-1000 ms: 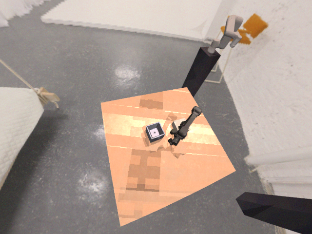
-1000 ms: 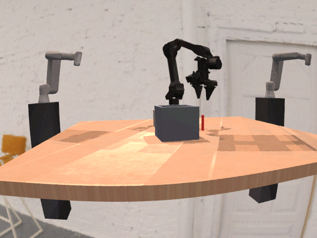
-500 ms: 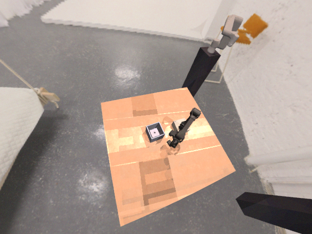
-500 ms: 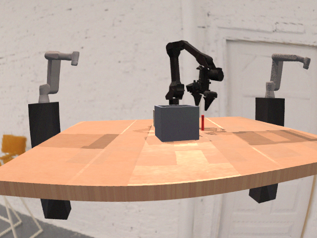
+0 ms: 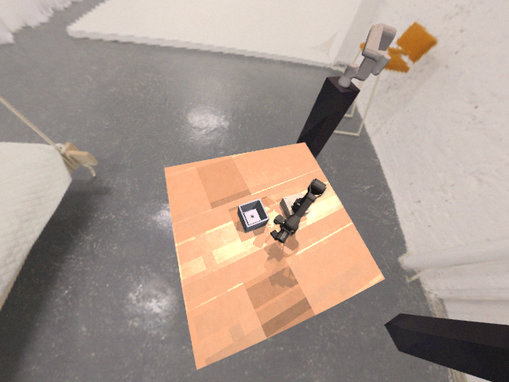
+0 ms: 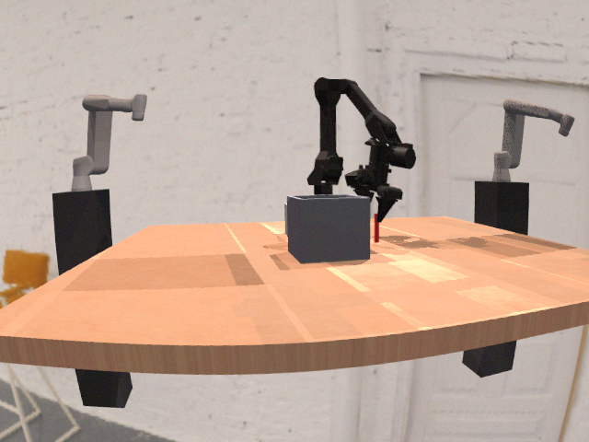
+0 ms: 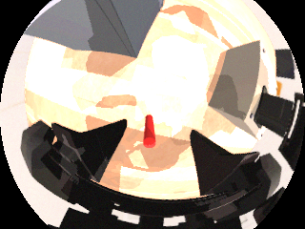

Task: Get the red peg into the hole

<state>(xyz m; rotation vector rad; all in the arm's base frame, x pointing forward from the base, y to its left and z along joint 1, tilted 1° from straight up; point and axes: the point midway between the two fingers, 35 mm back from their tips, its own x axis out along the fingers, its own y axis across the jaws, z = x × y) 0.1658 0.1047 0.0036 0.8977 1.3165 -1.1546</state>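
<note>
My gripper tip is now 10 mm short of the red peg, 10 mm to the right of it and 20 mm above it. From my gripper tip the other things lie so: plate 150 mm ahead, 160 mm to the right, 20 mm below.
</note>
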